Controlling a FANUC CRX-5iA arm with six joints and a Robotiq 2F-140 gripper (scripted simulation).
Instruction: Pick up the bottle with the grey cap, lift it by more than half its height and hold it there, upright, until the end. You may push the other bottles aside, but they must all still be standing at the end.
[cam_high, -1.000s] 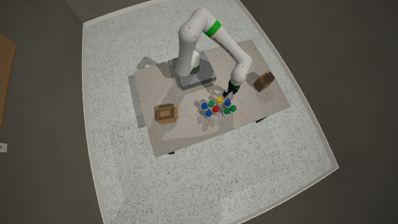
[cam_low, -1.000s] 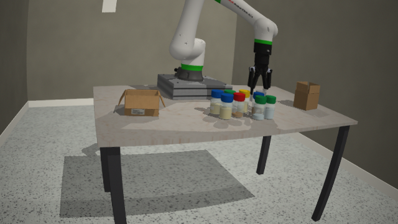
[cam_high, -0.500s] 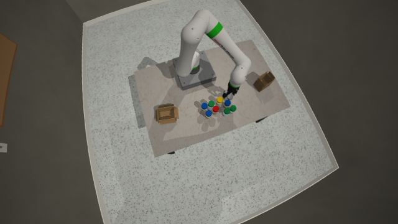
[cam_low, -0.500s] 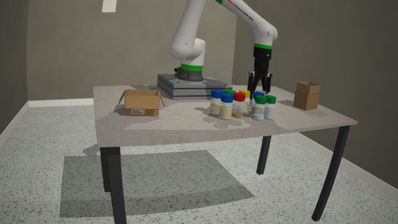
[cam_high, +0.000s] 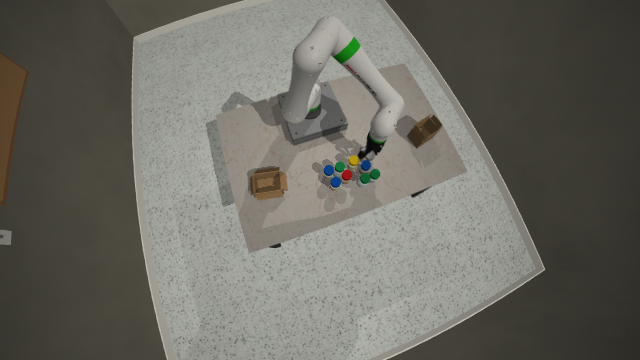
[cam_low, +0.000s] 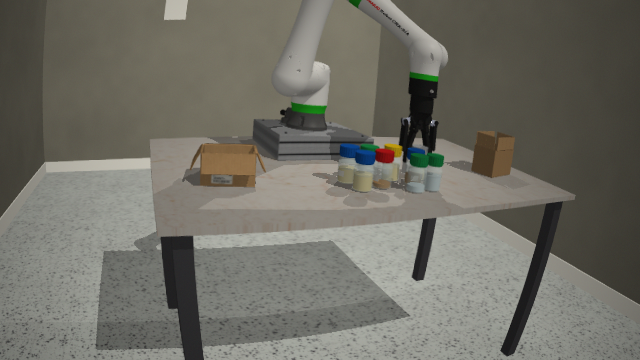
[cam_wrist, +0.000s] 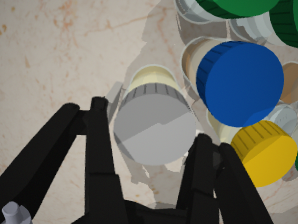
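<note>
Now: the blue-capped bottle 5 cm ahead of my hand and 5 cm to the right of it. Round my hand: yellow-capped bottle 10 cm to the right; red-capped bottle 6 cm ahead, 17 cm to the right; green-capped bottle 18 cm to the right.
</note>
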